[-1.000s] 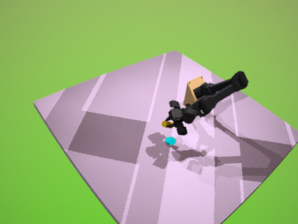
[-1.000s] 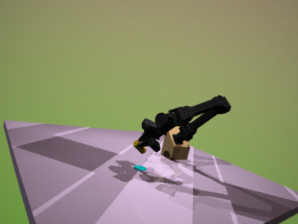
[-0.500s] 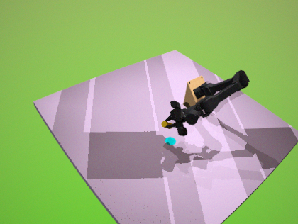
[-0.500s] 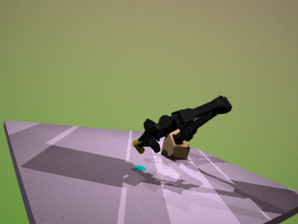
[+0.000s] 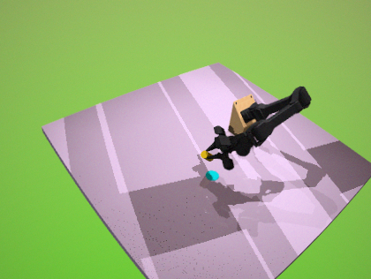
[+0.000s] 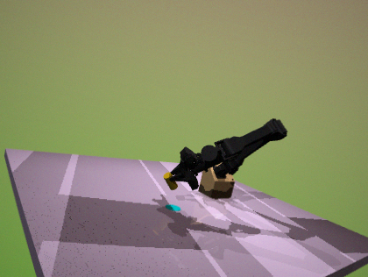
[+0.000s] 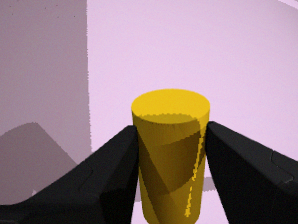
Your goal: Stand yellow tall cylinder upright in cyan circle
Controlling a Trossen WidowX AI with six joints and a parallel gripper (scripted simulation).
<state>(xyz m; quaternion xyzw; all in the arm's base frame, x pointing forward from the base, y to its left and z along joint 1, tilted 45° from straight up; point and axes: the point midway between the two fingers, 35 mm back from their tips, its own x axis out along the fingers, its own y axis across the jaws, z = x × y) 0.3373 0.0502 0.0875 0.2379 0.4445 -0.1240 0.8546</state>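
My gripper tip is 11 cm above the cyan circle, 4 cm to the right of it and 2 cm past it. The rest, counted from my gripper tip: yellow tall cylinder (2 cm below, 1 cm behind).
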